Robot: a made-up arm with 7 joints.
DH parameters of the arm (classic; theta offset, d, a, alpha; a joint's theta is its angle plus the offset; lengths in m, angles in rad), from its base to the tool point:
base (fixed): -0.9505 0 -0.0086 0
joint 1: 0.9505 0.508 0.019 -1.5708
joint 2: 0 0.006 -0.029 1.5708
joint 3: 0 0.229 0.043 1.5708
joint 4: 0 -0.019 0.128 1.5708
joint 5: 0 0.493 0.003 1.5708
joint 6: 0 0.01 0.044 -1.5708
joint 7: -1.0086 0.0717 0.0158 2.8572
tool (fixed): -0.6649 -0.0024 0 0
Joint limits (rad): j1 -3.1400..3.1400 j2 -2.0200..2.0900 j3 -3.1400..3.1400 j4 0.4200..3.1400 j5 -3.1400..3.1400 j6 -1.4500..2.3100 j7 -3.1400..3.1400
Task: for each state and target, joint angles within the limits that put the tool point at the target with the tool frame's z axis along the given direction. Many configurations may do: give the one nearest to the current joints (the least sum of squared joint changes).
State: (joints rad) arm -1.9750 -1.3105 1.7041 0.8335 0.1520 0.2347 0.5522
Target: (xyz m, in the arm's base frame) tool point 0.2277 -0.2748 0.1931 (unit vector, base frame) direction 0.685 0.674 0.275
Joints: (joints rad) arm -2.1163 -0.9794 1.9475 0.4200 0.0678 0.9150 0.3950
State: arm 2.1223 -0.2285 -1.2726 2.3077 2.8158 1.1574 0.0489
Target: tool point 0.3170 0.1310 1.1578 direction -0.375 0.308 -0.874
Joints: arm 2.1642 -0.8382 -0.6427 1.7440 3.1400 1.3036 -0.2329
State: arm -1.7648 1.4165 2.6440 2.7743 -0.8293 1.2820 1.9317
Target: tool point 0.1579 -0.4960 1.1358 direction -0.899 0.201 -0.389
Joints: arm -1.6500 1.3489 2.6949 2.0022 -1.1046 0.5282 1.7447
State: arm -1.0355 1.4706 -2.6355 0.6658 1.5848 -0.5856 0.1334
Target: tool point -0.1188 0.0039 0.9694 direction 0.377 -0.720 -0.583
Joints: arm -0.8030 1.8824 -2.8022 0.4200 2.0112 -0.0890 -0.4914
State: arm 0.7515 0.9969 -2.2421 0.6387 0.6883 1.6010 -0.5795
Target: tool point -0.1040 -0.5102 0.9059 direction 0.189 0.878 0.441
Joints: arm 0.3643 0.5768 -2.4304 1.2562 0.8435 0.9505 -0.5509
